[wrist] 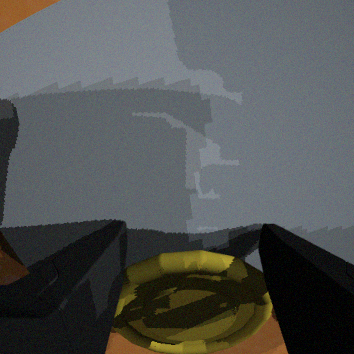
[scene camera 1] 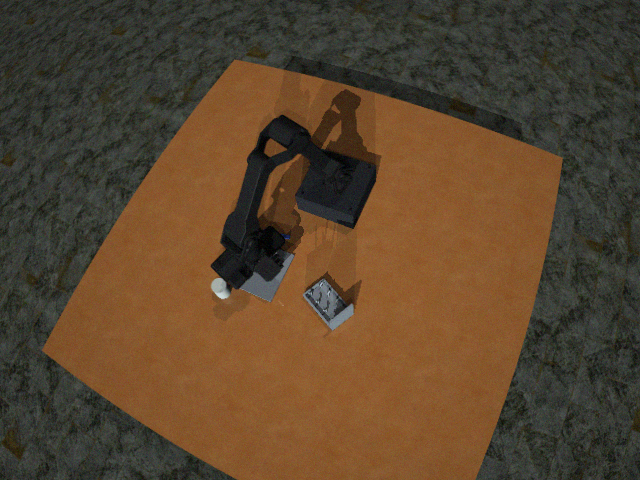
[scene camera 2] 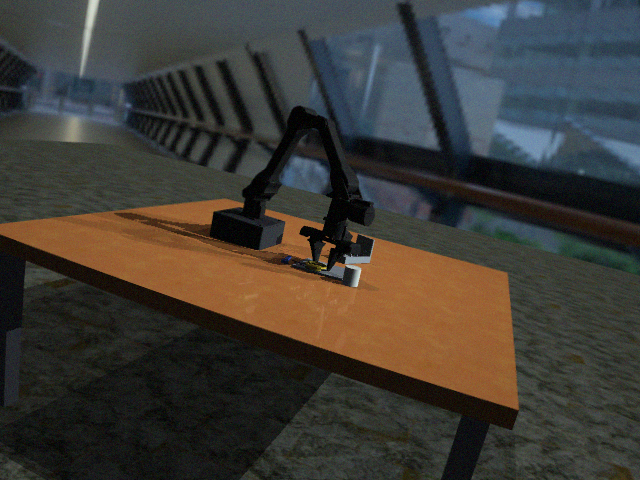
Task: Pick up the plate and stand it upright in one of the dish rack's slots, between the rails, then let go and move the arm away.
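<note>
A yellow round plate (scene camera 2: 309, 264) (wrist: 192, 305) sits low at the edge of the grey mat, between the fingers of my gripper (scene camera 2: 323, 265) (wrist: 194, 235). In the wrist view the fingers meet its left and right rims, and my gripper is shut on it. I cannot tell whether its underside touches the mat. In scene camera 1 the arm hides the plate and fingertips. The grey dish rack (scene camera 1: 342, 316) (scene camera 2: 366, 248) stands apart from the gripper, with small rails inside and a tall panel at one end.
The flat grey mat (scene camera 1: 271, 290) (wrist: 280, 125) lies under the gripper. A white cylinder (scene camera 1: 220, 288) (scene camera 2: 352, 276) stands close beside the mat and gripper. A small blue object (scene camera 1: 285, 236) (scene camera 2: 286, 259) lies on the mat's other side, toward the arm's base (scene camera 1: 336, 188) (scene camera 2: 247, 228).
</note>
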